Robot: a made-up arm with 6 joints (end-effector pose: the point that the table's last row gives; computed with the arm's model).
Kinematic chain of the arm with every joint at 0, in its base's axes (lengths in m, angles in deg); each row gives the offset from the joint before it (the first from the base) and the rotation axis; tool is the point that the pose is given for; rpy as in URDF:
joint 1: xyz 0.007 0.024 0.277 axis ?
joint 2: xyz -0.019 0.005 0 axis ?
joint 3: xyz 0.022 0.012 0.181 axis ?
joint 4: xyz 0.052 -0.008 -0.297 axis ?
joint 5: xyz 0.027 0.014 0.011 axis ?
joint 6: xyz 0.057 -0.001 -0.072 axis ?
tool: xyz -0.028 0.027 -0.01 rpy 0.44 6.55 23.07
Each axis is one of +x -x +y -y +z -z.
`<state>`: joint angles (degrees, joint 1 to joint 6).
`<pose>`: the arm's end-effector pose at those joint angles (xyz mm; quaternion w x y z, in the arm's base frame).
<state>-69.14 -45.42 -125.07 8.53 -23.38 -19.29</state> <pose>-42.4 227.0 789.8 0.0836 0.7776 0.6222 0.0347</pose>
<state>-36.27 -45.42 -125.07 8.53 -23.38 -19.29</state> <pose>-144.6 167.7 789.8 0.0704 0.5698 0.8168 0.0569</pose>
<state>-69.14 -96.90 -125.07 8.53 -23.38 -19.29</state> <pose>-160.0 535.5 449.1 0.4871 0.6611 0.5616 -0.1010</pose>
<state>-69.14 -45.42 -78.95 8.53 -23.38 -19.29</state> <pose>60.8 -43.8 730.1 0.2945 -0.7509 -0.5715 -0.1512</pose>
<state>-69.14 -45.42 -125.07 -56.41 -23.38 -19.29</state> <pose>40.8 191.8 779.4 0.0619 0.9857 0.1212 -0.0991</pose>
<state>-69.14 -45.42 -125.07 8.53 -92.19 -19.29</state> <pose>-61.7 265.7 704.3 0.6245 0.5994 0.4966 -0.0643</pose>
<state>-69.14 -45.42 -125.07 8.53 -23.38 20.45</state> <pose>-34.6 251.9 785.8 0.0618 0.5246 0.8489 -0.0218</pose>
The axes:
joint 1: +z
joint 2: +y
joint 3: +y
joint 4: -z
joint 5: +y
joint 6: -z

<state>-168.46 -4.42 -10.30 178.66 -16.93 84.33</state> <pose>-3.1 60.2 110.4 0.9110 0.0409 0.0369 -0.4088</pose>
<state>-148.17 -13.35 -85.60 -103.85 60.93 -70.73</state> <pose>-252.8 -110.5 575.6 0.5358 0.2367 0.7994 -0.1339</pose>
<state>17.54 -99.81 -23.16 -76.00 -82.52 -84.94</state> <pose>-51.2 125.7 490.9 0.5673 0.7029 0.4231 -0.0714</pose>
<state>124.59 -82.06 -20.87 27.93 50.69 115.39</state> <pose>-116.5 164.4 498.0 0.8292 0.3227 0.4070 0.2063</pose>
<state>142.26 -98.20 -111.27 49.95 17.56 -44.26</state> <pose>359.8 -251.9 558.2 0.1145 -0.8615 0.4876 0.0830</pose>
